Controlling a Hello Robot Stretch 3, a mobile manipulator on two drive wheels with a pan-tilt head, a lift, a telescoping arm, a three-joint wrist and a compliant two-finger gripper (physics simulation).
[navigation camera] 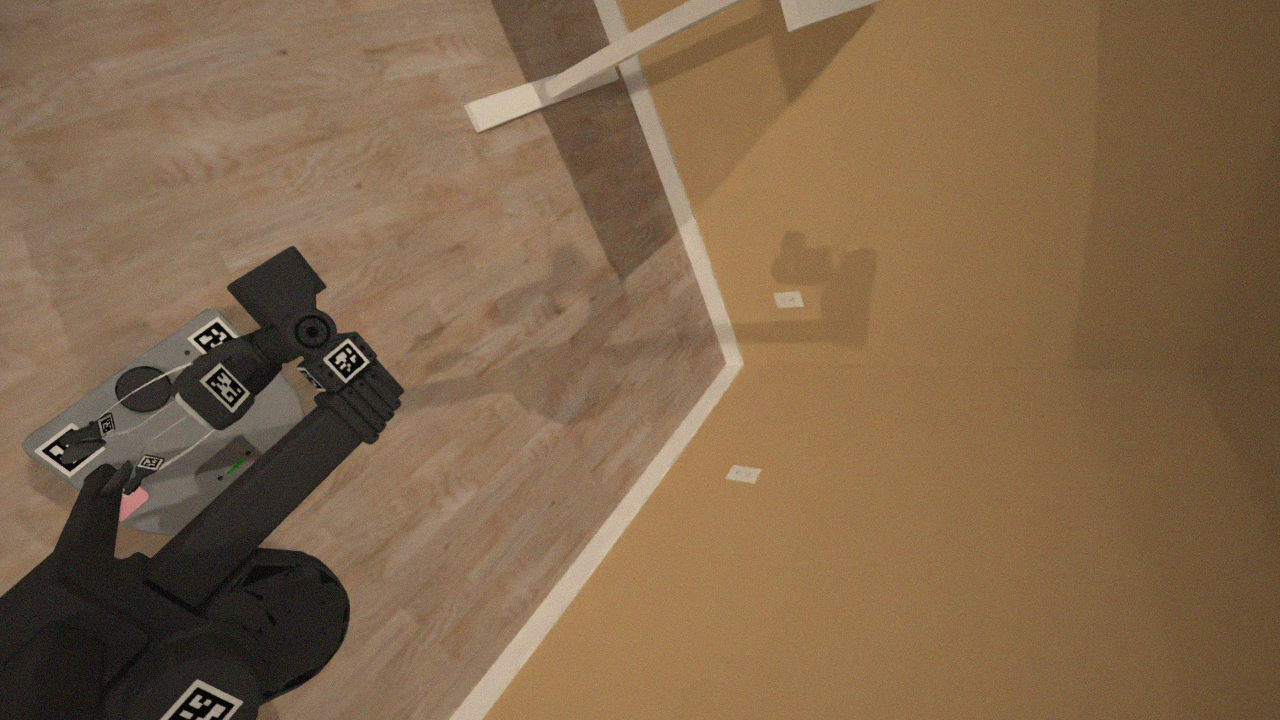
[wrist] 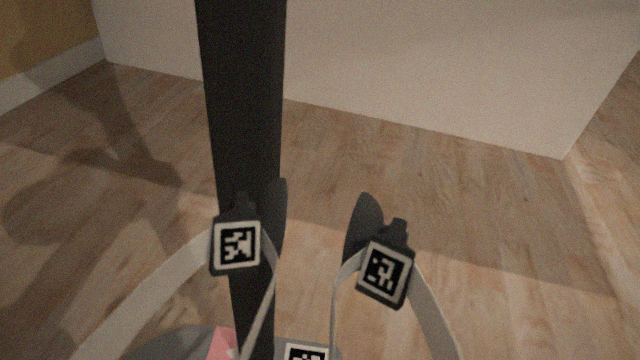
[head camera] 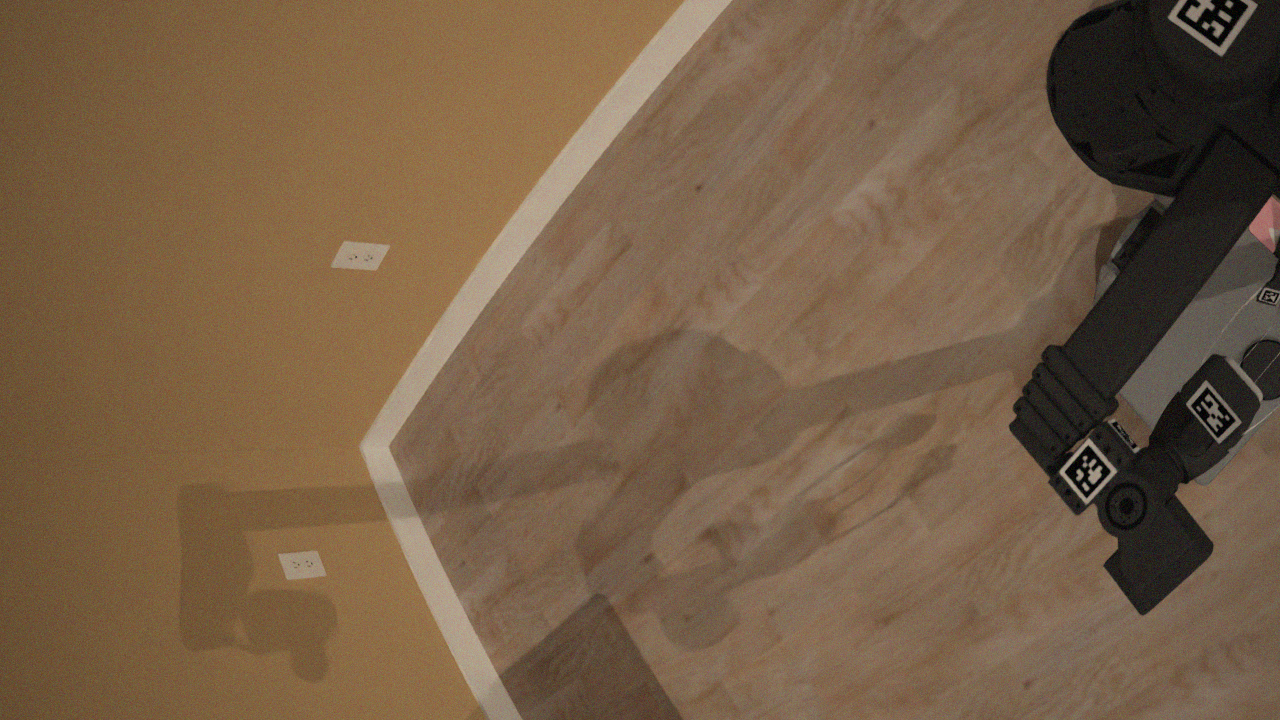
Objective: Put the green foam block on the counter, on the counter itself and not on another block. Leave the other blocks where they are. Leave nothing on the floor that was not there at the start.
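Where they show: gripper, between the fingertips: [navigation camera: 85, 474]; robot's base, origin of its link: [navigation camera: 146, 386] [head camera: 1261, 368].
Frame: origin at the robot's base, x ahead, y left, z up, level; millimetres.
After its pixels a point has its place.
The green foam block does not show in any of the three views. My gripper [navigation camera: 109, 458] [wrist: 319, 212] @[x -16, y 87, z 507 mm] is open, with bare floor showing between its fingertips in the wrist view. In the navigation camera it hangs over the robot's own grey base. In the head camera the gripper's body and part of a finger show at the right edge. A large white upright panel [wrist: 425, 65] stands on the floor at the top of the wrist view; it looks like the side of the counter, whose top does not show.
A white table leg and foot [navigation camera: 505, 107] stand near the wall at the top of the navigation camera, with a corner of a white top [navigation camera: 819, 8] @[x -32, y -1082, z 950 mm] beyond. Tan walls with a white baseboard [head camera: 554, 192] @[x -1244, y -678, z 43 mm] [navigation camera: 590, 559] @[x -1209, y -412, z 55 mm] meet in a corner. A dark upright post [wrist: 245, 100] crosses the wrist view.
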